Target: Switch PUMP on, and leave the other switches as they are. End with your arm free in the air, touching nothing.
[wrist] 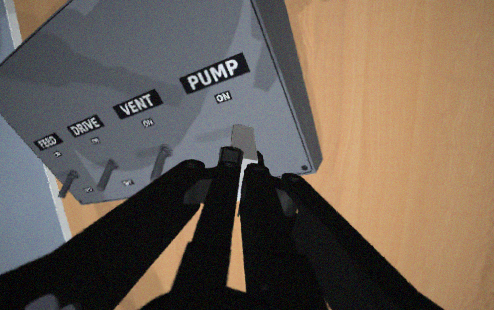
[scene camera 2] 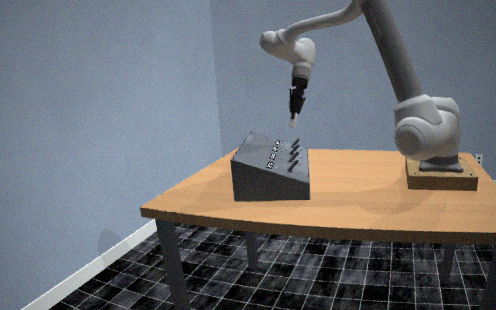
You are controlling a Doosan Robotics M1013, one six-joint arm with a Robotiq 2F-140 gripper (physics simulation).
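Places are measured from the arm's base along level axes (x right, y ahead, z up), in centimetres.
Pixels of known places: gripper, between the fingertips: [wrist: 240,141] [scene camera 2: 291,126]; arm's base, origin of its link: [scene camera 2: 439,165].
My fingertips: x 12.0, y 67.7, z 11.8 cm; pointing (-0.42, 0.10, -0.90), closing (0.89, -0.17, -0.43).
Observation:
Ahead of a thing's pixels: the offset from my fingertips to its top centre. Level surfaces: height alone.
The grey sloped switch box [scene camera 2: 265,182] [wrist: 165,65] stands on the table. My gripper [scene camera 2: 293,121] [wrist: 240,141] is shut and empty, with its pale tips in the air above the far end of the box, apart from the levers. In the wrist view the tips are below the PUMP label @[dy +5.3, dx -6.1, dz -5.8 cm] [wrist: 214,73], and the PUMP lever is hidden behind the fingers. In the scene view the far lever @[dy -2.7, dx -3.7, dz -4.6 cm] [scene camera 2: 295,144] appears to lean the same way as the others. The VENT lever @[dy -6.2, dx -15.2, dz -4.6 cm] [wrist: 160,161], DRIVE lever @[dy -9.7, dx -26.7, dz -4.6 cm] [wrist: 107,175] and FEED lever @[dy -13.2, dx -38.1, dz -4.6 cm] [wrist: 68,183] lean away from their ON marks.
The wooden table @[dz -17.2 cm] [scene camera 2: 360,200] [wrist: 400,125] carries the box and, at the right, the robot's base on a wooden block [scene camera 2: 442,182]. A blue wall [scene camera 2: 110,100] stands beyond the table's left side.

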